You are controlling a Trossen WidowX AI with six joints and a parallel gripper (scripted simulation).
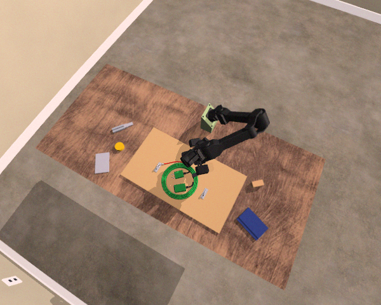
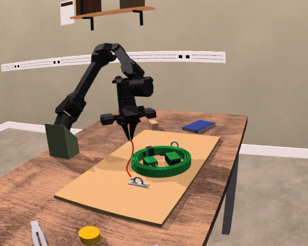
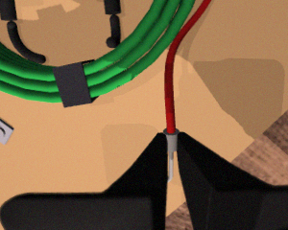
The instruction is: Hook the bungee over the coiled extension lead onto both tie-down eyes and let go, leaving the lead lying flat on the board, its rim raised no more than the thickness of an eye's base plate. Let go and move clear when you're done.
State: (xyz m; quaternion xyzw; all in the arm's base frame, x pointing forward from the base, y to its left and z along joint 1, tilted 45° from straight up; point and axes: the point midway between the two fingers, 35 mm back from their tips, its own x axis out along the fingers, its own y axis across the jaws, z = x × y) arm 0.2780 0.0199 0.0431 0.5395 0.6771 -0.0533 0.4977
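Right now my hand is 130 mm short of the extension lead, 80 mm above it and 40 mm to the left of it. Also, from my hand: wooden block 340 mm to the left, 90 mm below, 40 mm behind; then yellow disc 460 mm to the right, 100 mm ahead, 90 mm below; then grey tool 510 mm to the right, 100 mm below, 30 mm behind.
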